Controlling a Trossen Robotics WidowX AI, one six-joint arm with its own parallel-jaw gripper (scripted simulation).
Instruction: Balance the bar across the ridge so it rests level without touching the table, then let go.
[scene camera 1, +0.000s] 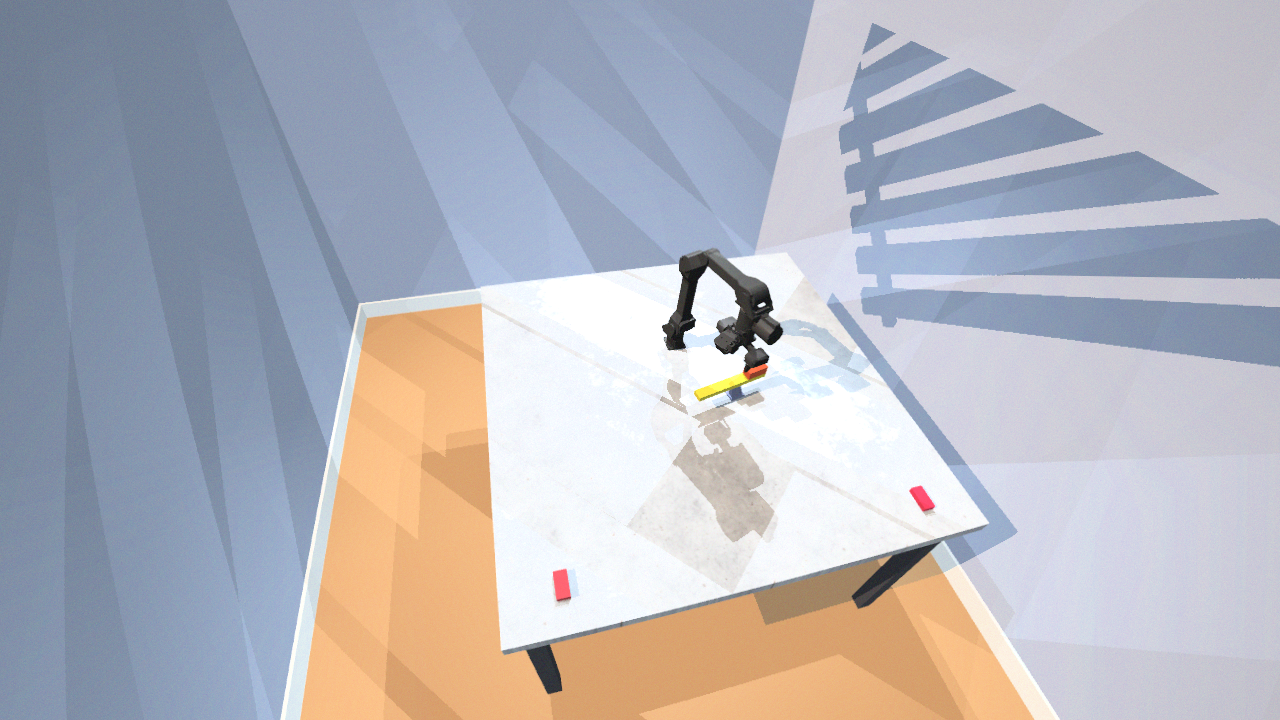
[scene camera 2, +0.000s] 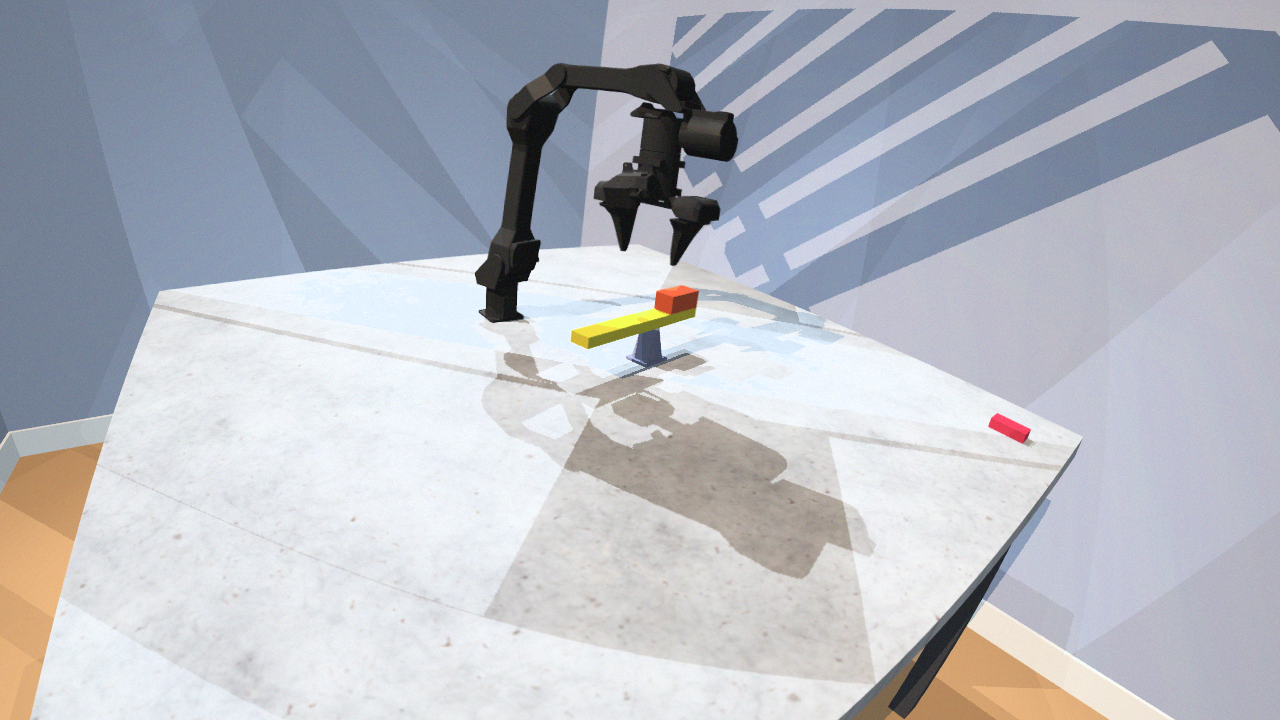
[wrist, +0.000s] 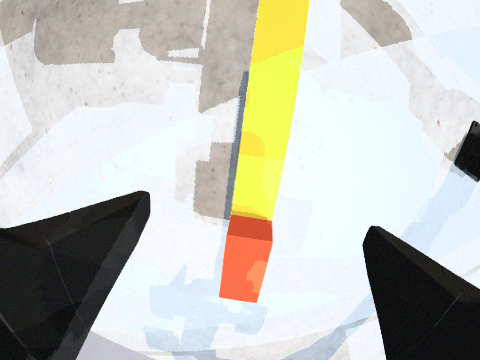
Observation:
The gripper (scene camera 2: 647, 258) is open, holding nothing. Further things: a yellow bar (wrist: 279, 39).
The gripper also shows in scene camera 1 (scene camera 1: 736, 361) and in the wrist view (wrist: 261, 221).

